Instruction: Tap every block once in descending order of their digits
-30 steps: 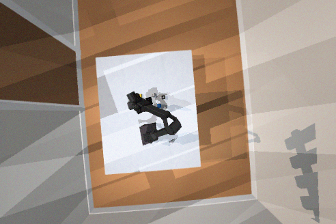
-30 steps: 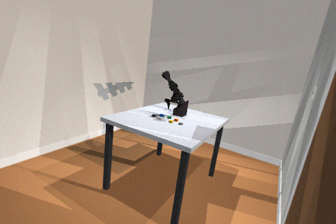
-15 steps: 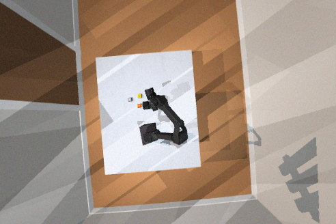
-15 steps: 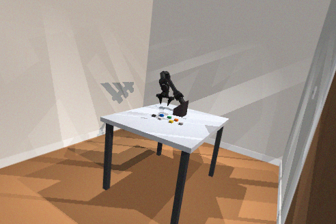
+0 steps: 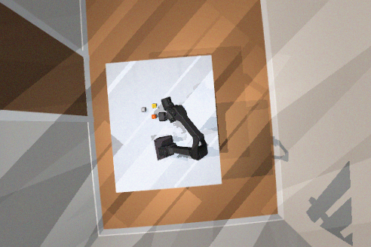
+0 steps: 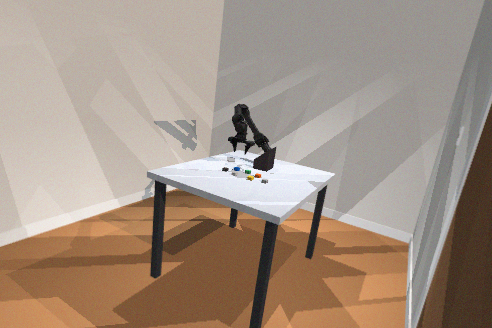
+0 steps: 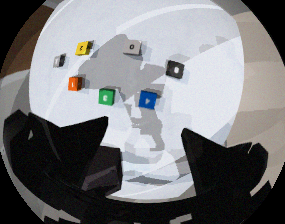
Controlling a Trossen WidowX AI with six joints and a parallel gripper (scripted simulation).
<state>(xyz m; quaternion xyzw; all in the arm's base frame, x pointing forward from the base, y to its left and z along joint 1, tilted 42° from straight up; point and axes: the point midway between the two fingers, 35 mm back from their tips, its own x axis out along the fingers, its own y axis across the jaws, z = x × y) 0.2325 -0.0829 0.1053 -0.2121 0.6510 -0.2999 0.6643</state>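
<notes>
My gripper tip is now 24 cm to the right of the grey block, 12 cm short of it and 11 cm above it. The rest, counted from my gripper tip: blue block: 11 cm below, 1 cm to the right; black block: 11 cm below, 7 cm ahead, 6 cm to the right; green block: 11 cm below, 8 cm to the left, 1 cm ahead.
</notes>
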